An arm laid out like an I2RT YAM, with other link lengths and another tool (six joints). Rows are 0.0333 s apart.
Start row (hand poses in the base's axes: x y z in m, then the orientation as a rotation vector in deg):
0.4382 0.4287 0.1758 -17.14 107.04 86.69
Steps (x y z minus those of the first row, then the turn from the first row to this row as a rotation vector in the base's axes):
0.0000 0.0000 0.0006 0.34 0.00 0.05
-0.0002 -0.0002 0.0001 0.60 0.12 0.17
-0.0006 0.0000 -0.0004 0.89 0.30 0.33
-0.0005 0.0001 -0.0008 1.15 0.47 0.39
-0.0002 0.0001 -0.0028 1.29 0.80 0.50
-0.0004 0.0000 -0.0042 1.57 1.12 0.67
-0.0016 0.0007 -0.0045 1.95 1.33 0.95
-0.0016 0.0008 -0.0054 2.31 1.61 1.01
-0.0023 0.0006 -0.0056 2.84 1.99 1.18
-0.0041 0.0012 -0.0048 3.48 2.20 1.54
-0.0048 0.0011 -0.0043 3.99 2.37 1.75
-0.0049 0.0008 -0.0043 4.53 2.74 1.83
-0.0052 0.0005 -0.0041 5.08 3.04 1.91
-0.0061 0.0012 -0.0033 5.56 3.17 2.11
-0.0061 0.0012 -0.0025 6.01 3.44 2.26
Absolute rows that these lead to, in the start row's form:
0.4382 0.4287 0.1764 -17.03 106.77 87.03
0.4380 0.4285 0.1759 -16.94 106.67 87.39
0.4376 0.4287 0.1754 -16.84 106.59 87.83
0.4377 0.4288 0.1750 -16.65 106.51 88.17
0.4380 0.4288 0.1730 -16.46 106.67 88.50
0.4378 0.4287 0.1716 -16.27 106.70 89.00
0.4366 0.4294 0.1713 -16.22 106.58 89.61
0.4366 0.4295 0.1704 -15.91 106.51 90.09
0.4359 0.4293 0.1702 -15.55 106.38 90.83
0.4341 0.4299 0.1710 -15.46 106.04 91.72
0.4334 0.4298 0.1715 -15.30 105.77 92.38
0.4333 0.4295 0.1715 -14.86 105.60 93.06
0.4330 0.4292 0.1717 -14.46 105.37 93.72
0.4321 0.4299 0.1725 -14.33 105.08 94.33
0.4321 0.4299 0.1733 -14.07 104.91 94.94

